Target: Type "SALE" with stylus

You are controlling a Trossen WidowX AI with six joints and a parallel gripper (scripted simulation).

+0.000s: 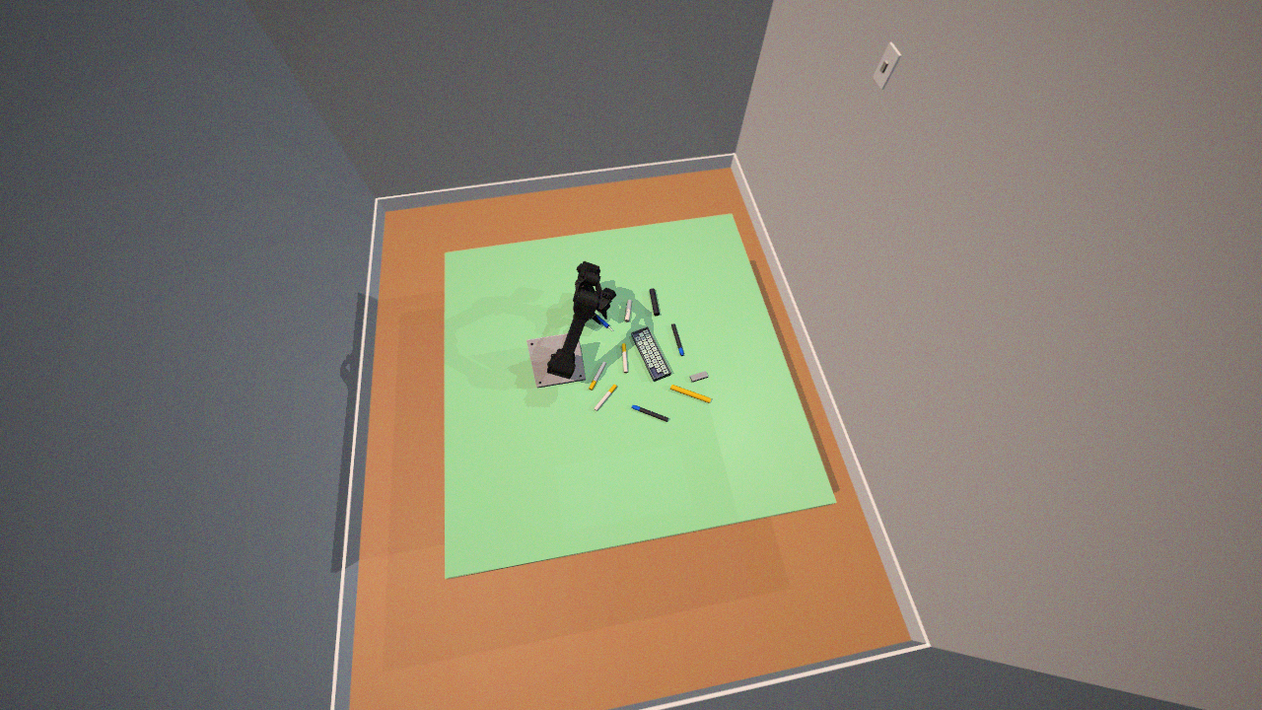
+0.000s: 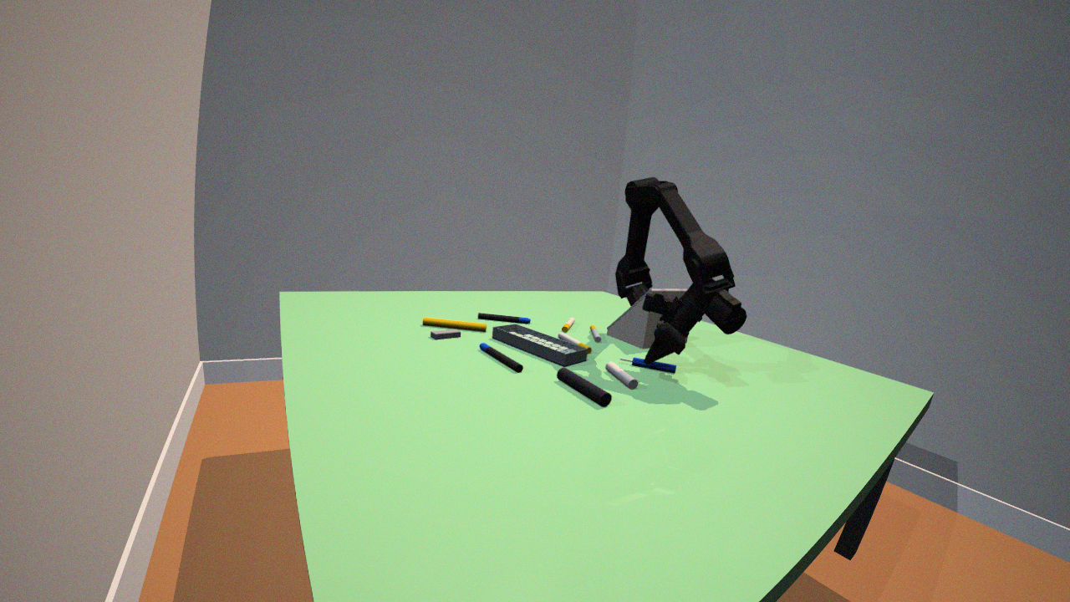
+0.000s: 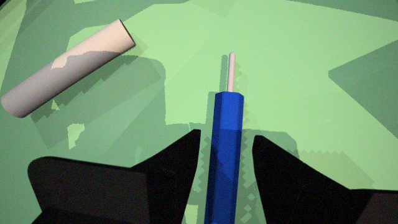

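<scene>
Right now the blue stylus is 10 mm to the right of my gripper tip, 10 mm below it and 10 mm ahead of it. Also, from my gripper tip: grey stylus tip (40 mm to the right, 30 mm ahead, 10 mm below); then black cylinder (220 mm ahead, 60 mm to the left); then white cylinder (110 mm ahead, 30 mm to the left).
</scene>
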